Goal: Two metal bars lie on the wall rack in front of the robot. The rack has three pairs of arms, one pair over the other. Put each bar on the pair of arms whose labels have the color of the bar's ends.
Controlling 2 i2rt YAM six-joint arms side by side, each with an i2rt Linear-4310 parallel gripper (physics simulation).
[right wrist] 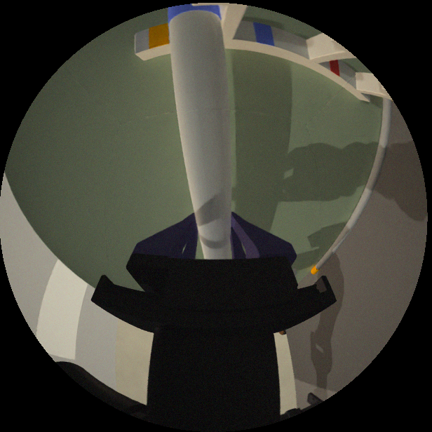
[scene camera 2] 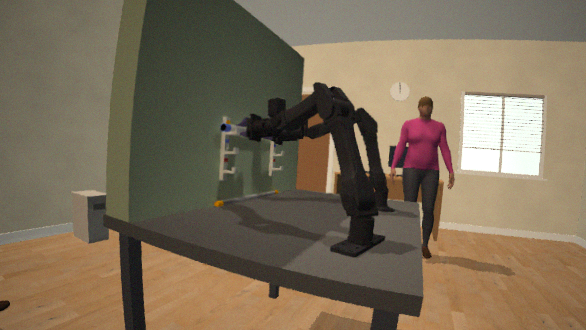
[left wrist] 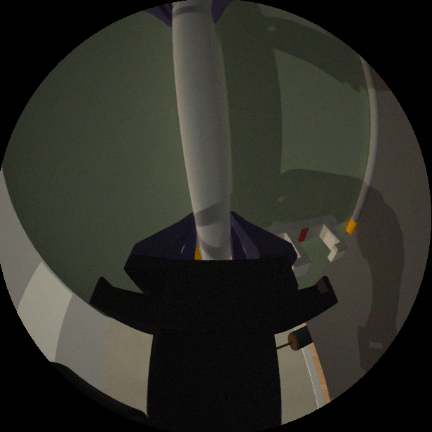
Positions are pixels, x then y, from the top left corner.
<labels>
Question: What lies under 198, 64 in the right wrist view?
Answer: A blue-ended bar.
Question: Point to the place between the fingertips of my left gripper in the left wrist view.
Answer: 212, 216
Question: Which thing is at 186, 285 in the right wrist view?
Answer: My right gripper.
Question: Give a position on a blue-ended bar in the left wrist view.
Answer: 198, 83
</labels>
